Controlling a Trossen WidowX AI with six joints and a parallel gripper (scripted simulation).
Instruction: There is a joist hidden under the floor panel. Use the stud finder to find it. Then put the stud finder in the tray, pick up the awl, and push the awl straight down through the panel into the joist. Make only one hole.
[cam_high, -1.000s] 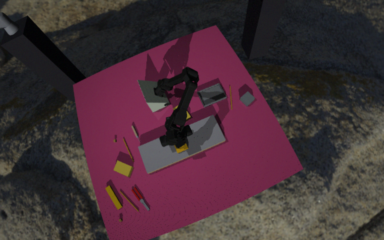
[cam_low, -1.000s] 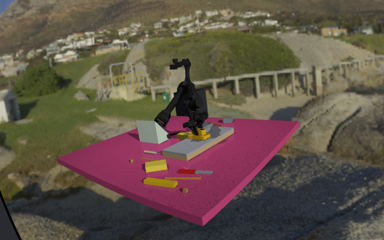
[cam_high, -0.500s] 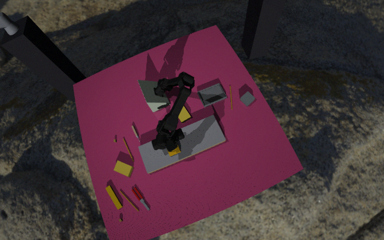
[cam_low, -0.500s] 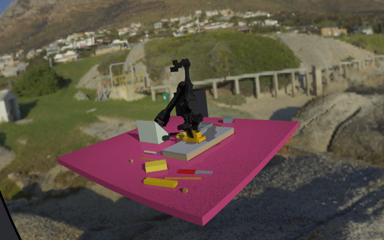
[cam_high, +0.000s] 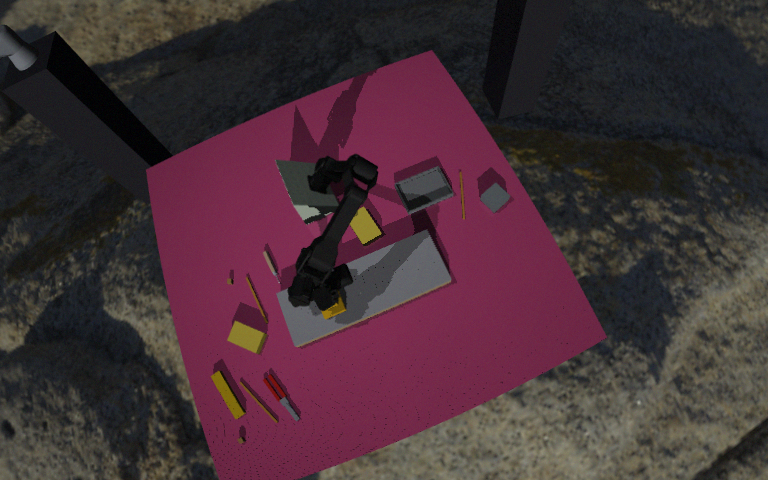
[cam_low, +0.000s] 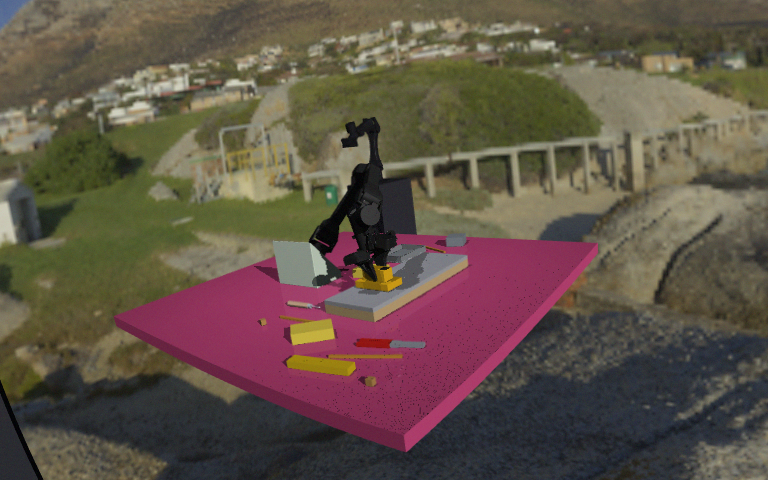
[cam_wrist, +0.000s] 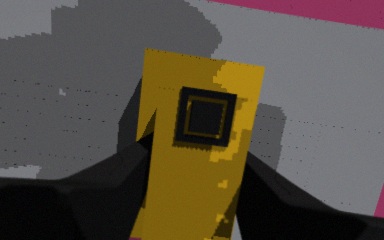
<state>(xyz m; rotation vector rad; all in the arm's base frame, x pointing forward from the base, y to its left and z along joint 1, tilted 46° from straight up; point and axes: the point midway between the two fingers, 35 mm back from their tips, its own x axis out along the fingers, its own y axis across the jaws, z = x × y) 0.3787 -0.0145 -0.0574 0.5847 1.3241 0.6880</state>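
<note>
Right now the grey tray is 390 mm to the left of my gripper tip, 280 mm behind it and 50 mm below it. The rest, counted from my gripper tip: stud finder 20 mm above, 10 mm ahead; then grey cube 610 mm to the left, 180 mm behind, 50 mm below; then awl 170 mm to the right, 160 mm behind, 60 mm below.
</note>
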